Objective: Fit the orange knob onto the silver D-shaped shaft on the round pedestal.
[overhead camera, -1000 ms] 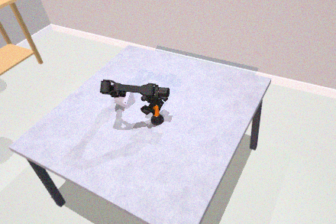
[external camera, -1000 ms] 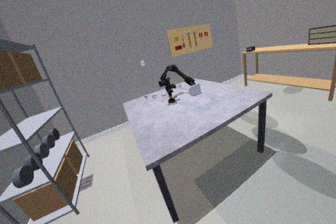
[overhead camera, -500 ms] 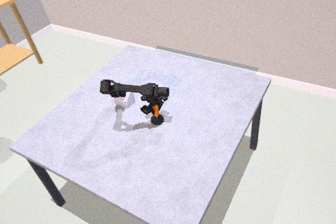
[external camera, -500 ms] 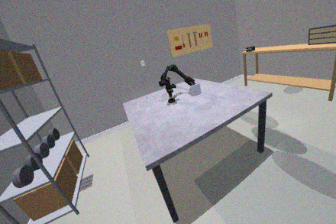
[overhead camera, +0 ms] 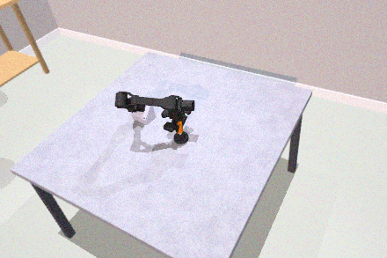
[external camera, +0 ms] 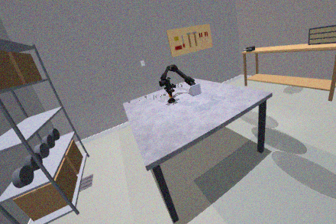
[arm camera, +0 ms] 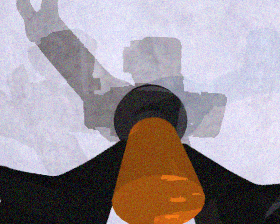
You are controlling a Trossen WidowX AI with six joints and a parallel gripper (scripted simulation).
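My gripper tip is now 30 mm below the orange knob. From my gripper tip the other things lie so: dark round pedestal: 40 mm below.
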